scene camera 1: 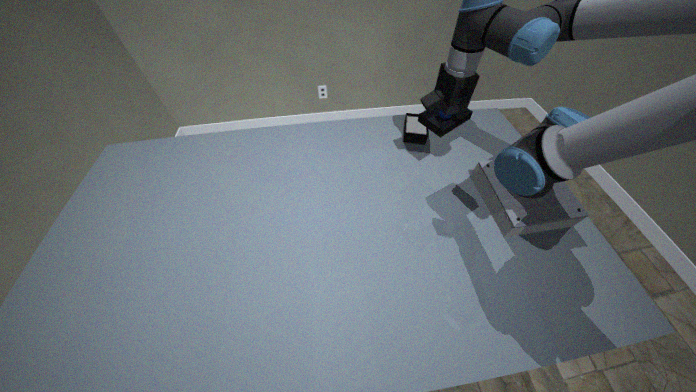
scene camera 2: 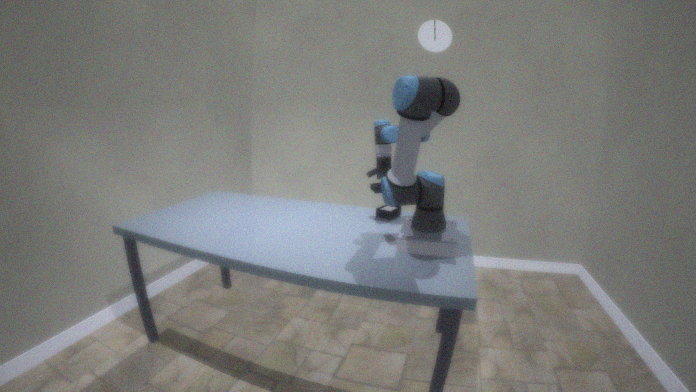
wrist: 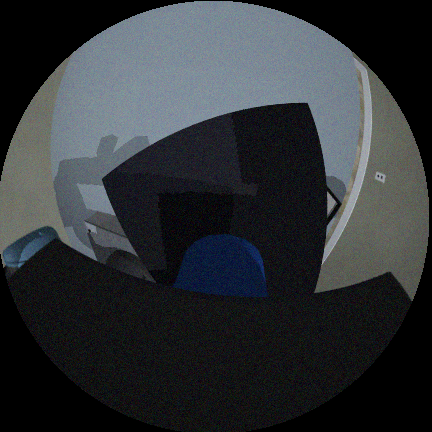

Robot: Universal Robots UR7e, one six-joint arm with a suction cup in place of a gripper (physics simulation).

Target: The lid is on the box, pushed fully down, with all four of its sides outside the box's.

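Where they show: hand, its tool point: [scene camera 1: 444, 117] [wrist: 224, 252]; arm's base, origin of its link: [scene camera 2: 428, 226] [wrist: 134, 274].
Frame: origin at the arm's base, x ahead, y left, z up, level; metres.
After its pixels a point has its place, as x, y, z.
The open box [scene camera 1: 415, 136] @[0.255, -0.273, -0.036] [scene camera 2: 387, 215] @[0.227, -0.264, -0.048] stands on the table near its far edge, with black walls and a pale inside. In the wrist view a corner of the box [wrist: 339, 203] @[0.252, -0.401, -0.026] shows at the right, past the lid. My gripper's blue suction cup [scene camera 1: 444, 115] [wrist: 222, 265] is shut on the black lid [scene camera 1: 440, 127] @[0.266, -0.118, 0.124] [scene camera 2: 376, 188] @[0.259, -0.110, 0.120] [wrist: 280, 200] @[0.267, -0.183, 0.127]. The lid hangs in the air above the table, apart from the box, and to its right in scene camera 1. It looks turned relative to the box. The far side of the box is partly hidden in scene camera 2.
The arm's base plate [scene camera 1: 495, 200] @[0.112, 0.053, -0.024] [scene camera 2: 432, 247] @[-0.029, 0.152, -0.036] stands on the table [scene camera 1: 250, 225] @[0.843, 0.006, -0.071] [scene camera 2: 250, 240] @[0.710, 0.258, -0.071], nearer to scene camera 2 than the box. The wall's white skirting [scene camera 1: 300, 119] runs behind the far edge. A dark patch, perhaps shadow, shows beside the base.
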